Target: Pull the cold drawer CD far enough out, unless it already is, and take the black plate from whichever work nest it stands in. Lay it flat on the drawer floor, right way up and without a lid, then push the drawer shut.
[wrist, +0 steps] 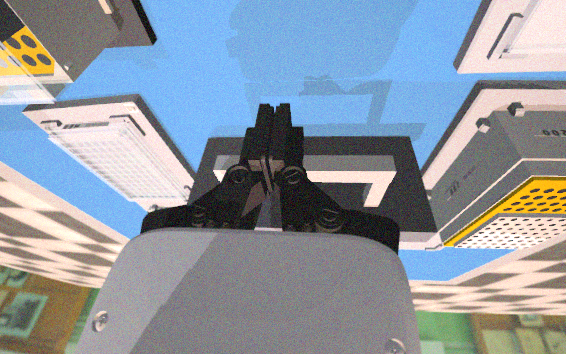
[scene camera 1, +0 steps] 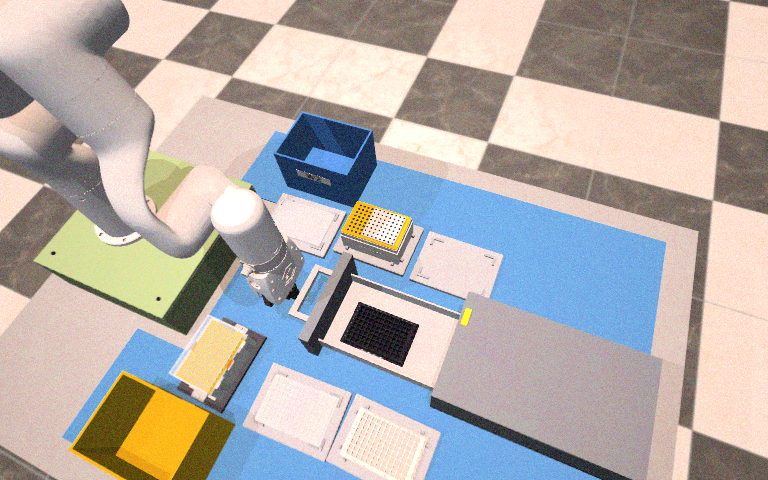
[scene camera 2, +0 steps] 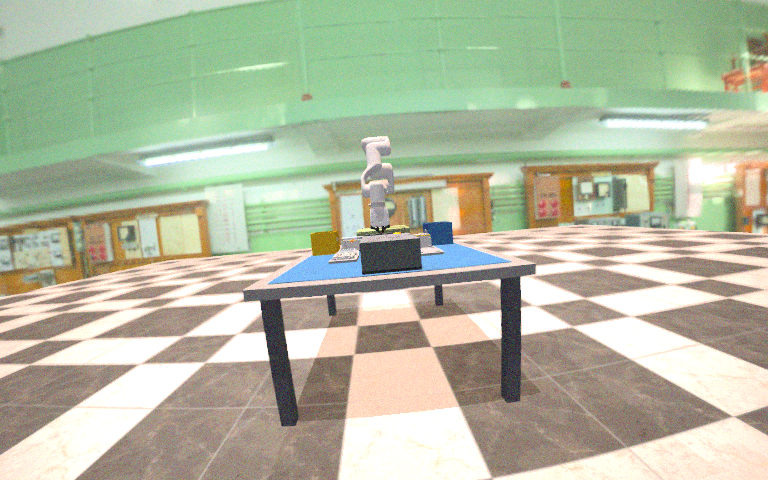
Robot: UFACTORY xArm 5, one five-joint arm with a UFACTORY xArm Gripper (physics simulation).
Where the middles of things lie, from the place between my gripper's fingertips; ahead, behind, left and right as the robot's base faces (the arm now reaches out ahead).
The yellow-topped tip rack (scene camera 1: 383, 234) lies 180 mm to the left of my hand, 120 mm ahead of it and 10 mm below it.
